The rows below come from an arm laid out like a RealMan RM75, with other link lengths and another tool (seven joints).
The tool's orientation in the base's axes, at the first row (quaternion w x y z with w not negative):
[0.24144 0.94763 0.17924 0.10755]
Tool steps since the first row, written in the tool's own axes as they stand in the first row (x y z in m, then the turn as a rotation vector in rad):
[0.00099 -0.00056 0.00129 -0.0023 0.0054 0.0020]
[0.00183 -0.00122 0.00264 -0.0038 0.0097 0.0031]
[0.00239 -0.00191 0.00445 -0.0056 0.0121 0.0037]
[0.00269 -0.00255 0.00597 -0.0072 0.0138 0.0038]
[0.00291 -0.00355 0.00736 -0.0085 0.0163 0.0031]
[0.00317 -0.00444 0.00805 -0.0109 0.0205 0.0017]
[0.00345 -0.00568 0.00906 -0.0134 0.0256 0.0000]
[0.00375 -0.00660 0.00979 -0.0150 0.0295 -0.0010]
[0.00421 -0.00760 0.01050 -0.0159 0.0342 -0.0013]
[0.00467 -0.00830 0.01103 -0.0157 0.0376 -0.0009]
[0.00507 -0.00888 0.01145 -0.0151 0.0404 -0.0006]
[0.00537 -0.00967 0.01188 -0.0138 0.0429 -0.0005]
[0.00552 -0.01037 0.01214 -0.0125 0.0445 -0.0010]
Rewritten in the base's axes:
[0.00112 0.00031 -0.00127 0.0000 -0.0062 0.0007]
[0.00209 0.00061 -0.00266 0.0002 -0.0107 0.0017]
[0.00292 0.00064 -0.00450 -0.0006 -0.0137 0.0022]
[0.00345 0.00064 -0.00609 -0.0015 -0.0157 0.0027]
[0.00377 0.00096 -0.00775 -0.0022 -0.0180 0.0044]
[0.00395 0.00151 -0.00876 -0.0036 -0.0218 0.0074]
[0.00414 0.00221 -0.01021 -0.0049 -0.0262 0.0111]
[0.00437 0.00277 -0.01126 -0.0055 -0.0296 0.0137]
[0.00470 0.00347 -0.01231 -0.0050 -0.0337 0.0162]
[0.00508 0.00401 -0.01306 -0.0038 -0.0366 0.0176]
[0.00540 0.00446 -0.01366 -0.0023 -0.0388 0.0188]
[0.00557 0.00505 -0.01439 -0.0004 -0.0403 0.0201]
[0.00558 0.00557 -0.01494 0.0011 -0.0409 0.0215]

